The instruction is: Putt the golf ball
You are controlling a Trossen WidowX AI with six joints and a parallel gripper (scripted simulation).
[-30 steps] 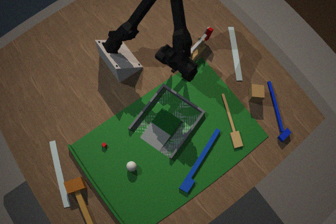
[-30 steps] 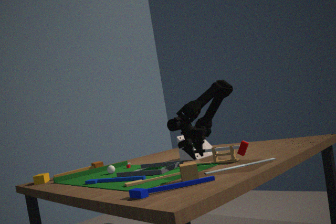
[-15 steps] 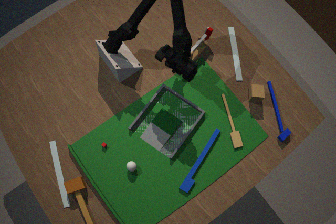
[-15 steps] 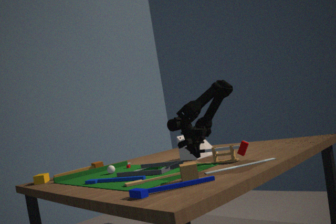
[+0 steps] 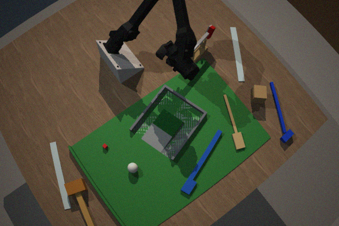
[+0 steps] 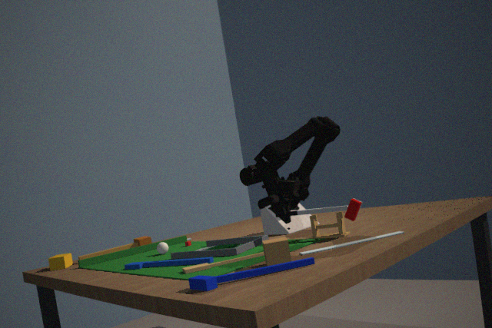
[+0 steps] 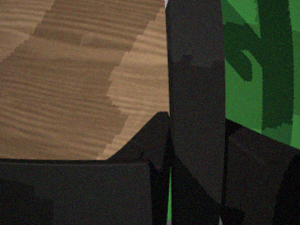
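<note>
Now: the small red cube 14 cm ahead of my gripper tip, 44 cm to the right of it and 5 cm below it. The rest, counted from my gripper tip: tan cube 27 cm ahead, 25 cm to the left, 3 cm below; then white golf ball 28 cm ahead, 38 cm to the right, 3 cm below.
</note>
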